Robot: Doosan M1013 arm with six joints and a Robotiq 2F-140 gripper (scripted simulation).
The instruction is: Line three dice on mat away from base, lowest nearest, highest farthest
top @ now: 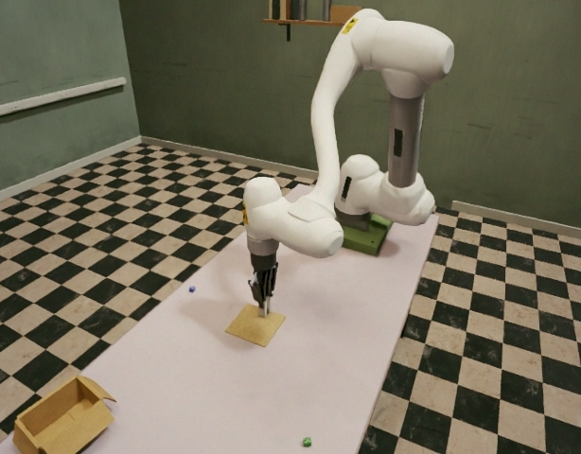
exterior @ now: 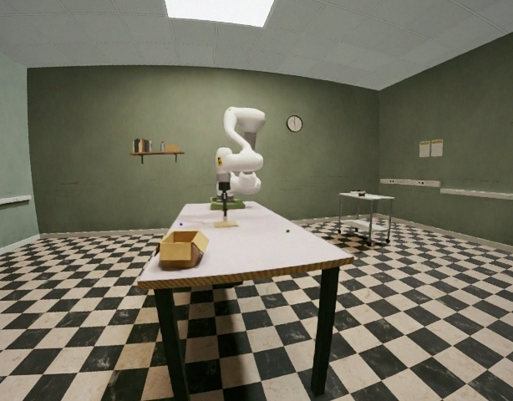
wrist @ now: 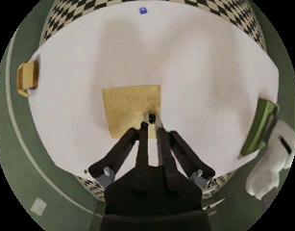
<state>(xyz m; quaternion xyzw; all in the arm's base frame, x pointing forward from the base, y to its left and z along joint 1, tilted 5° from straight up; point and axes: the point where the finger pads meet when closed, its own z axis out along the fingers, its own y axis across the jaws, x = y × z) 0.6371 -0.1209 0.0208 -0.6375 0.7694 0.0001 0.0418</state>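
Right now the black die is 3 cm below my hand. The rest, counted from my hand: green die (35 cm ahead, 26 cm to the left, 3 cm below); then blue die (28 cm to the right, 3 cm below, 1 cm behind); then yellow mat (5 cm ahead, 4 cm below, 1 cm to the right).
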